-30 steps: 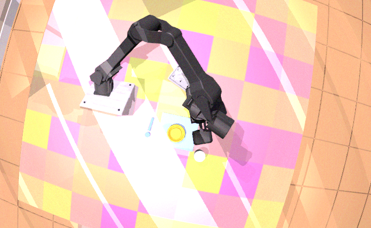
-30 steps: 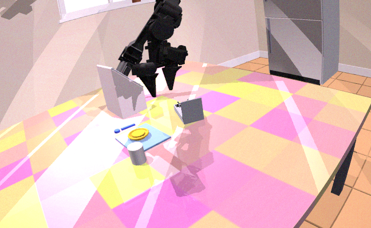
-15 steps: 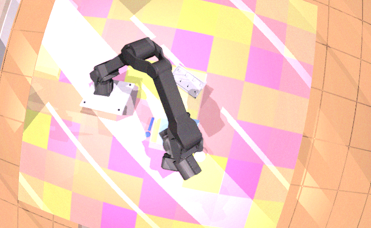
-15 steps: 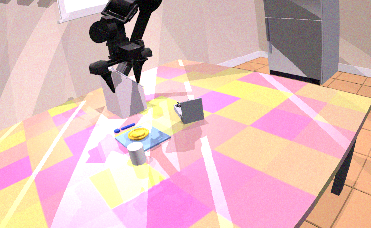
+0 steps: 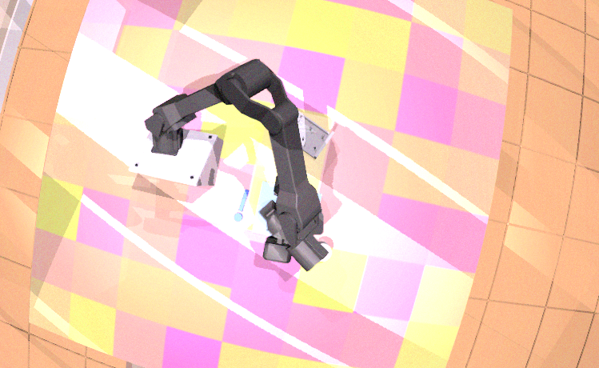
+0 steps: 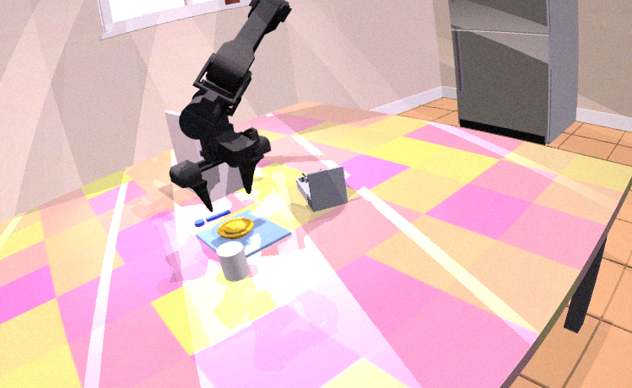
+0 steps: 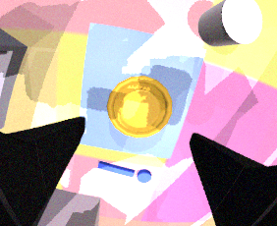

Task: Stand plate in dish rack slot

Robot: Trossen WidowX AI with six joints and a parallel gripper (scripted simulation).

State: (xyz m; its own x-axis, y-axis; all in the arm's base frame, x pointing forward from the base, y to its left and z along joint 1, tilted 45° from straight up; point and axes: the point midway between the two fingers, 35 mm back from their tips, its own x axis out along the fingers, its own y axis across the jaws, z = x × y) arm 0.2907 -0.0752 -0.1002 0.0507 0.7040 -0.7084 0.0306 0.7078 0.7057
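Right now my gripper tip is 6 cm above the yellow plate. From my gripper tip the other things lie so: white cup 10 cm ahead, 8 cm to the right, 5 cm below; then light blue mat 7 cm below; then blue spoon 11 cm behind, 7 cm below.
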